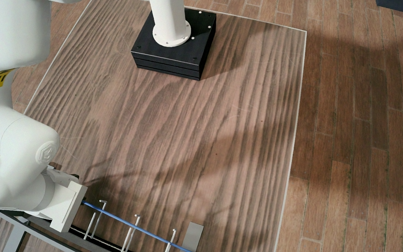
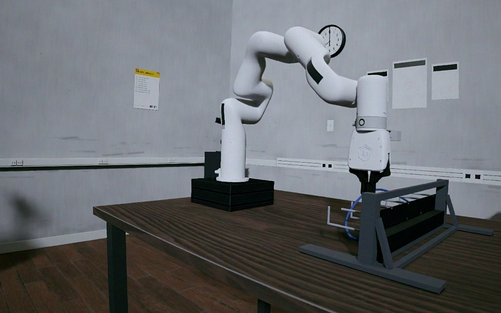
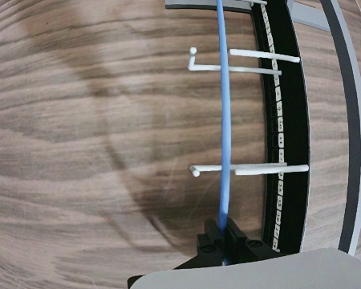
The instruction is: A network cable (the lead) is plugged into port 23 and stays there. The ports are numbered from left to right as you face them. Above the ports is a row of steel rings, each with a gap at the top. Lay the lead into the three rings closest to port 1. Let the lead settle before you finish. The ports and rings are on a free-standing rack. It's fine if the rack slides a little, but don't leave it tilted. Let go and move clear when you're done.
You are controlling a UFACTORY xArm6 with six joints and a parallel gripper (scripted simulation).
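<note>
The grey rack is 11 cm ahead of my hand, 5 cm below it and 4 cm to the left of it. Also, from my hand: short blue piece (14 cm to the right, 9 cm below, 3 cm ahead).
</note>
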